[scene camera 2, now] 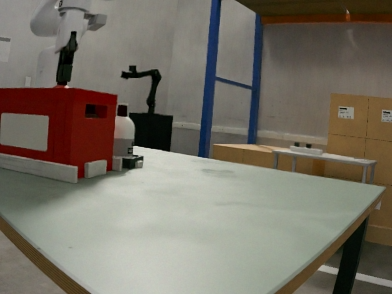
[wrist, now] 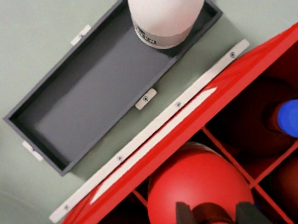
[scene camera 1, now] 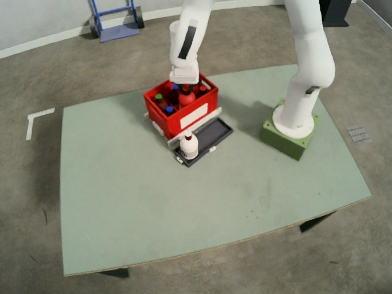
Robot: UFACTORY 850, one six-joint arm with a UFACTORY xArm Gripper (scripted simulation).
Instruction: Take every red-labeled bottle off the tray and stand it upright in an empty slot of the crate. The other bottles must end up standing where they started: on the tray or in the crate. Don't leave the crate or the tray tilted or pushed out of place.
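Looking at the pictures, I find my own gripper in them, and along with it a dark grey tray and a crate.
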